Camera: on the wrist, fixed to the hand. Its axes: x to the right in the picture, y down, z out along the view.
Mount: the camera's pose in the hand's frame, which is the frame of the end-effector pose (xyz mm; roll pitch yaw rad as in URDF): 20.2 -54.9 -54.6 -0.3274 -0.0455 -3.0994
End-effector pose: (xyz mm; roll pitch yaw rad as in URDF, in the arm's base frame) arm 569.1 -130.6 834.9 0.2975 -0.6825 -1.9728
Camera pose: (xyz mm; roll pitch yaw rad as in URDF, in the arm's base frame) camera 512.5 -170.4 794.6 -0.5823 0.6502 1.2362
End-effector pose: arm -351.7 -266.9 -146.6 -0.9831 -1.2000 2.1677
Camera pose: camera -285.0 -230.1 -122.2 0.6247 1.1394 -1.0086
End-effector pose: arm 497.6 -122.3 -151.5 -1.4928 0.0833 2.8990
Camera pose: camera 488.1 -59.5 -102.9 1.1709 -0.1288 -0.2850
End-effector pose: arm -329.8 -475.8 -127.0 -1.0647 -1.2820 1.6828
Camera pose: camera -254.2 -482.3 -101.5 0.6843 1.2225 -1.5155
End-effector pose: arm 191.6 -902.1 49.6 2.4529 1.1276 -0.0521
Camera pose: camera 210.8 -825.9 34.5 -2.7727 -1.0657 3.0820
